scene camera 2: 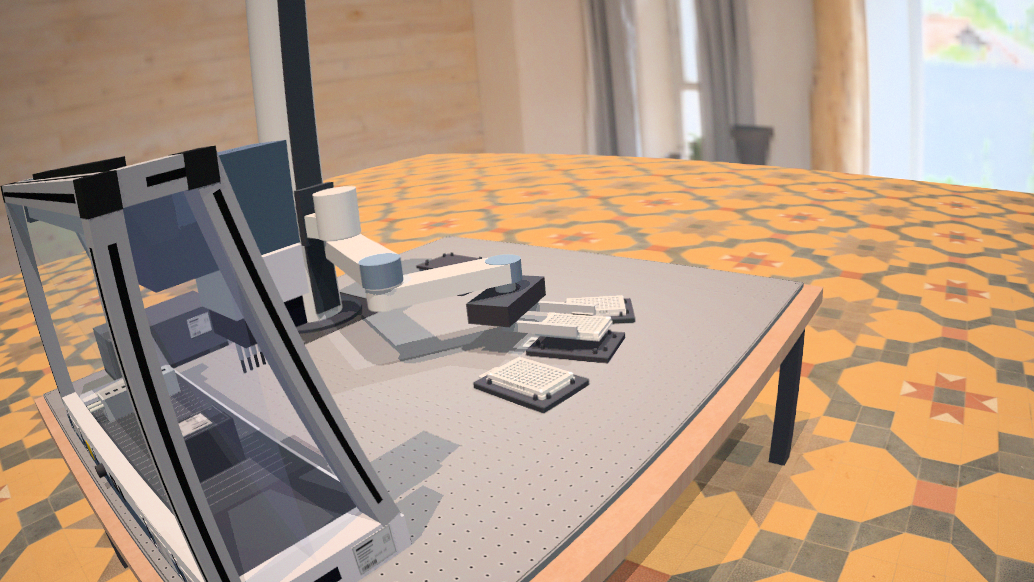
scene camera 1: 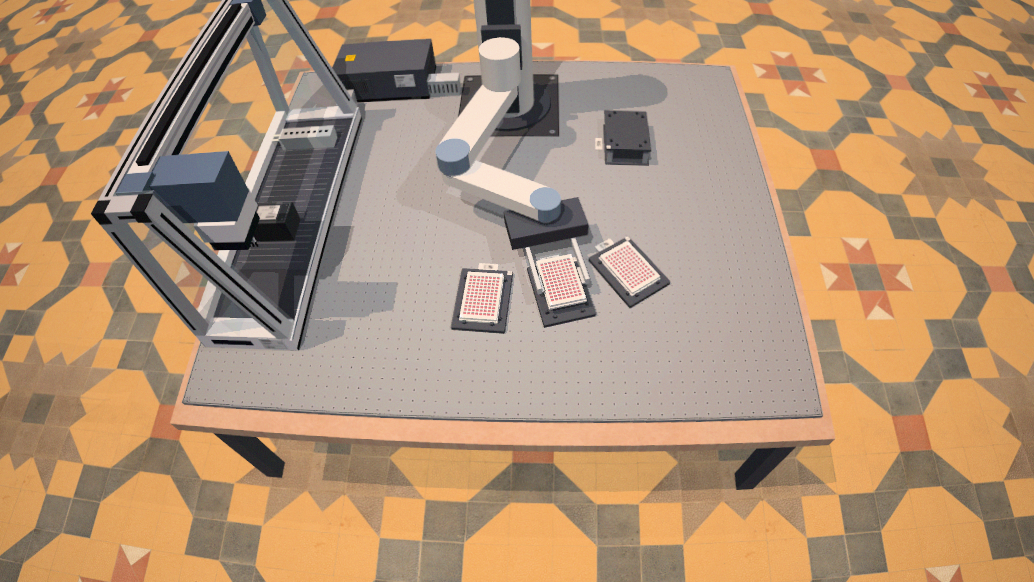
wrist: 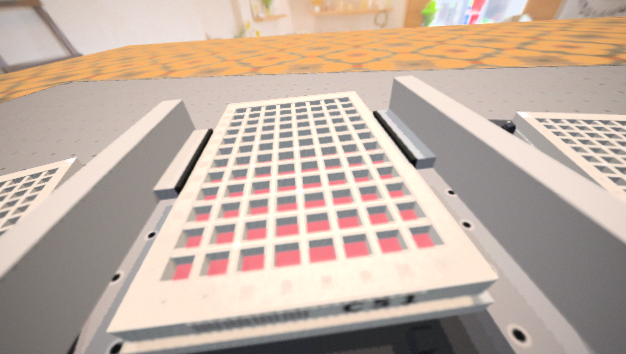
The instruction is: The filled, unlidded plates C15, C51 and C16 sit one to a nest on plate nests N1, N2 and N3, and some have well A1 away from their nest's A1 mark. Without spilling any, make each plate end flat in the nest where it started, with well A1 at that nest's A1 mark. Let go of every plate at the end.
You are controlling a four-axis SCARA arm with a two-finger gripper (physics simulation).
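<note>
My gripper [scene camera 1: 562, 280] [scene camera 2: 578, 323] [wrist: 292, 108] is shut on plate C51 [scene camera 1: 561, 279] [scene camera 2: 571, 324] [wrist: 300, 200], gripping its long sides; the label shows in the wrist view. The plate looks level, slightly above the middle nest [scene camera 1: 568, 318] [scene camera 2: 578, 353], with red liquid in its wells. Another filled plate [scene camera 1: 482, 296] [scene camera 2: 531, 375] [wrist: 595, 145] sits in the left nest [scene camera 1: 479, 326] [scene camera 2: 542, 404]. A third [scene camera 1: 629, 267] [scene camera 2: 596, 305] [wrist: 25, 195] sits in the right nest [scene camera 1: 636, 298] [scene camera 2: 623, 316]. Their labels are unreadable; the middle nest's A1 mark is hidden.
A dark raised stand [scene camera 1: 627, 130] [scene camera 2: 448, 261] is at the back right. A framed machine [scene camera 1: 329, 216] [scene camera 2: 303, 347] stands along the left side. A dark box [scene camera 1: 387, 68] is at the back, beside the arm's base. The neighbouring plates are close on both sides of the fingers.
</note>
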